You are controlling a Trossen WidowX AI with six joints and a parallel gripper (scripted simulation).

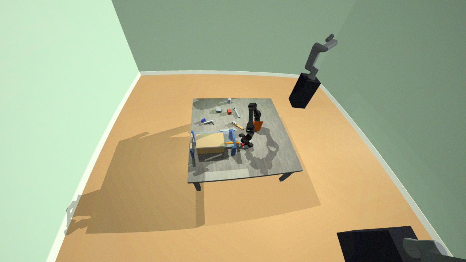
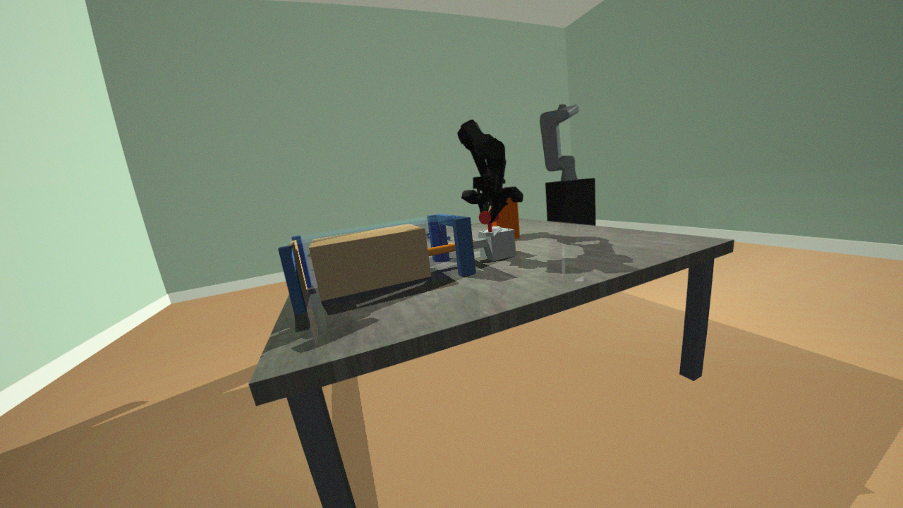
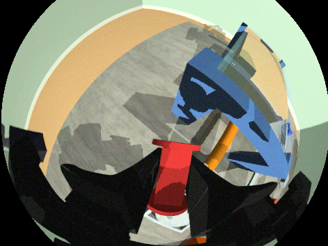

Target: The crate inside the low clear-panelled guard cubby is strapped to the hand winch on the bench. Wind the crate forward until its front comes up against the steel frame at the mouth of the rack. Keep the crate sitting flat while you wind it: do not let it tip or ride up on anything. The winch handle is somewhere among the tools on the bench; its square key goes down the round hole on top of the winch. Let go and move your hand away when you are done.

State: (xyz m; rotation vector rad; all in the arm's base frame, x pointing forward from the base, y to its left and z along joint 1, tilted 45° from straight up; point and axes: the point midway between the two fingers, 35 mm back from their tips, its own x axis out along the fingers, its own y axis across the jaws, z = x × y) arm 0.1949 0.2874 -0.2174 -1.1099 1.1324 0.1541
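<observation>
Right now my gripper tip is 11 cm to the left of the grey winch, 10 cm above it and 8 cm past it. Round my gripper tip: tan-handled tool (39 cm to the right, 11 cm below, 3 cm ahead); then red knob (1 cm to the right, 1 cm behind); then grey bar (31 cm to the right, 15 cm ahead, 13 cm below).
</observation>
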